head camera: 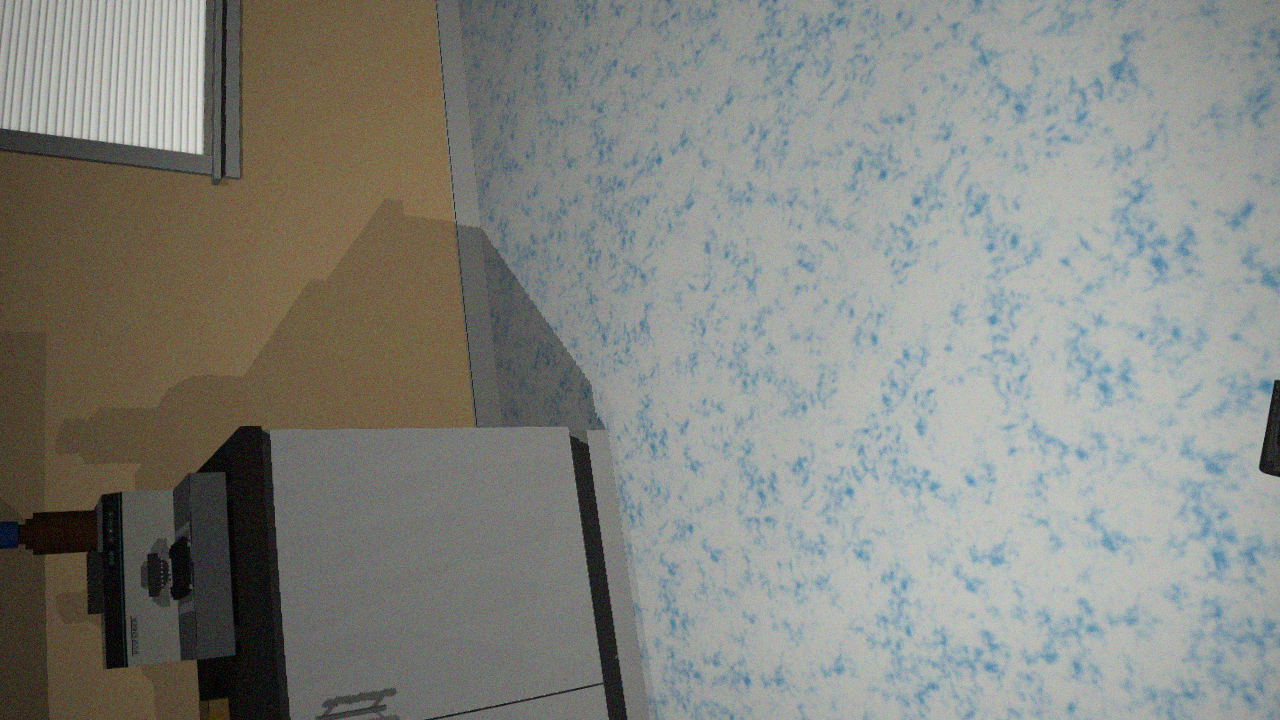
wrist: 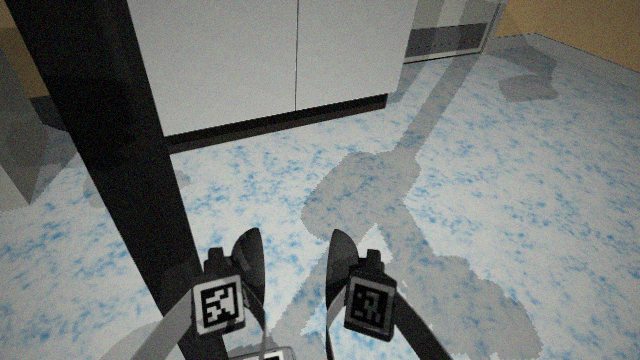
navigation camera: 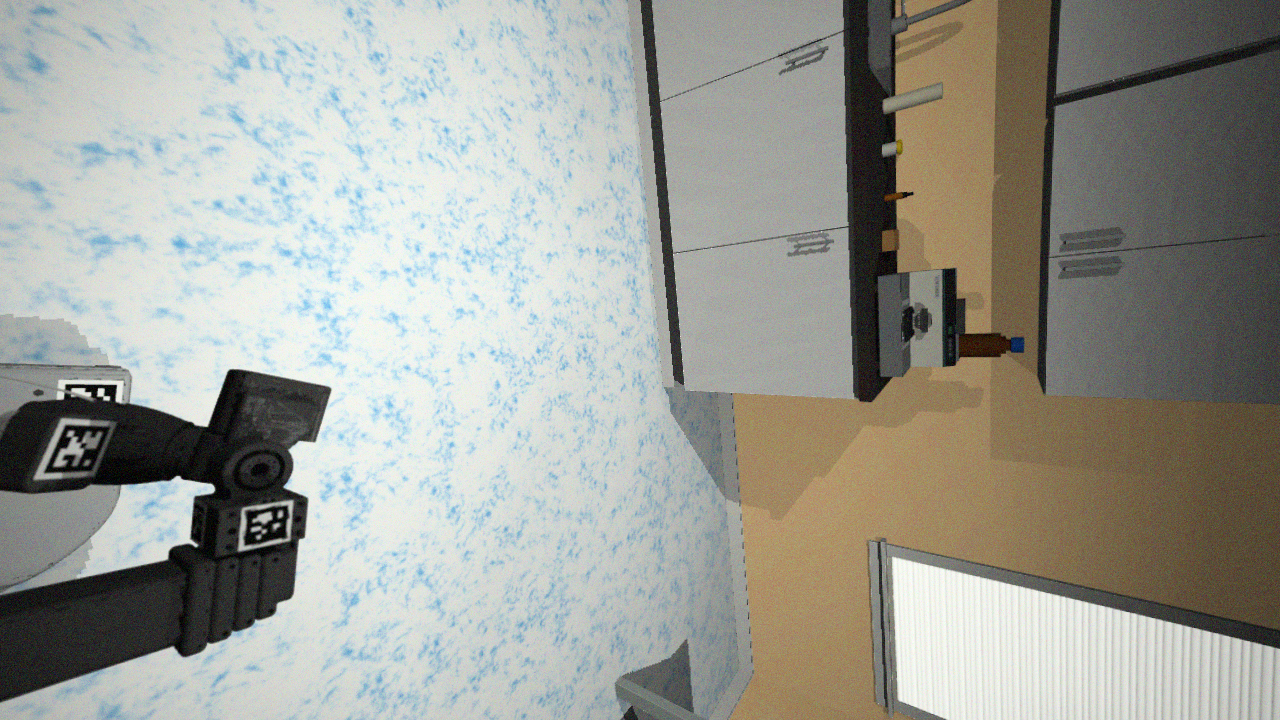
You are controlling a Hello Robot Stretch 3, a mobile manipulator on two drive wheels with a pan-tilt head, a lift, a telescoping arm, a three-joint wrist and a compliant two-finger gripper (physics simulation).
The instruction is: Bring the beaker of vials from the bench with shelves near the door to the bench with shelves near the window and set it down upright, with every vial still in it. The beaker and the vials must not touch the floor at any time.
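The beaker of vials does not show in the three views, and neither bench with shelves can be made out for certain. A window (head camera: 102, 71) (navigation camera: 1074, 635) with a white ribbed blind is at the upper left of the head view and the lower right of the navigation view. A grey bar (navigation camera: 660, 697) at the bottom edge of the navigation view may be part of a bench frame. My gripper (wrist: 295, 256) is open in the wrist view, its two fingertips apart with floor showing between them, and it holds nothing.
A low cabinet (head camera: 429, 555) (navigation camera: 760, 179) with a dark counter carries a grey-white device (head camera: 150, 577) (navigation camera: 926, 313), with a brown bottle (head camera: 64, 532) (navigation camera: 981, 344) on top. Wall cabinets (navigation camera: 1163, 313) hang above. A pale cabinet (wrist: 225, 60) and a black post (wrist: 105, 130) show in the wrist view.
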